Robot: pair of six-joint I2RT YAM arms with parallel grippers.
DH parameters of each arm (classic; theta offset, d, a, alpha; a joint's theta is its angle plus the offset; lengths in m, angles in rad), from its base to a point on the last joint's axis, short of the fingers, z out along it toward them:
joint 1: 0 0.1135 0.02 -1.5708
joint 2: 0 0 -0.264 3.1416
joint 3: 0.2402 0 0.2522 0
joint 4: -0.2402 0 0.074 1.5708
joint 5: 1.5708 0 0 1.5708
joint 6: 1.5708 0.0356 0 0
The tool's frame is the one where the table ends.
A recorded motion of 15 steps. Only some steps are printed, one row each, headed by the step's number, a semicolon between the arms.
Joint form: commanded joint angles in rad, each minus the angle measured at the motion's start. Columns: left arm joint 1, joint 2, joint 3, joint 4, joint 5, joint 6; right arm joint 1, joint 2, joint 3, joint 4, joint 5, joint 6.
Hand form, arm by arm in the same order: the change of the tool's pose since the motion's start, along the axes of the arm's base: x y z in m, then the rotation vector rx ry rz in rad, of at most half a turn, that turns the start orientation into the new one. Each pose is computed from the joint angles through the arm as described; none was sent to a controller.
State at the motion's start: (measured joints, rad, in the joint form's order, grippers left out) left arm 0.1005 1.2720 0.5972 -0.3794 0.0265 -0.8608; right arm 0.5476 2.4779 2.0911 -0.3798 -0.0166 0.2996
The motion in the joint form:
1: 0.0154 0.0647 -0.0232 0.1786 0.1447 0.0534; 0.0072 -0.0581 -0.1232 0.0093 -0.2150 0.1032
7: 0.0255 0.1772 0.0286 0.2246 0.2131 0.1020; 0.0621 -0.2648 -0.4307 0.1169 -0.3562 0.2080
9: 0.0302 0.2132 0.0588 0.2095 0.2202 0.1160; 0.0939 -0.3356 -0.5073 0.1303 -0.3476 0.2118
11: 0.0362 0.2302 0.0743 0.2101 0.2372 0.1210; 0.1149 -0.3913 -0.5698 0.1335 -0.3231 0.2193
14: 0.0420 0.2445 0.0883 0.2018 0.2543 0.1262; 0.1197 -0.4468 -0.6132 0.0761 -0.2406 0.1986
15: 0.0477 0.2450 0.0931 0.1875 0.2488 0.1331; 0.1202 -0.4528 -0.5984 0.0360 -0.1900 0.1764
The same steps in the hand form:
1: 0.0145 0.0000 -0.0095 -0.0832 -0.1054 -0.1068; -0.0212 0.0005 -0.0079 0.1561 0.1762 0.0845
7: 0.0340 0.0025 -0.0177 -0.1168 -0.1030 -0.1728; -0.0791 0.0019 0.0061 0.2838 0.2915 0.1649
9: 0.0406 0.0044 -0.0192 -0.1195 -0.0850 -0.1823; -0.1006 0.0051 0.0158 0.2804 0.2876 0.1890
11: 0.0446 0.0059 -0.0191 -0.1312 -0.0875 -0.1892; -0.1168 0.0041 0.0213 0.2664 0.2858 0.1863
14: 0.0473 0.0073 -0.0192 -0.1446 -0.0827 -0.1959; -0.1283 -0.0057 0.0271 0.1880 0.2729 0.1406
15: 0.0470 0.0090 -0.0190 -0.1385 -0.0731 -0.1925; -0.1282 -0.0076 0.0312 0.1388 0.2534 0.1199

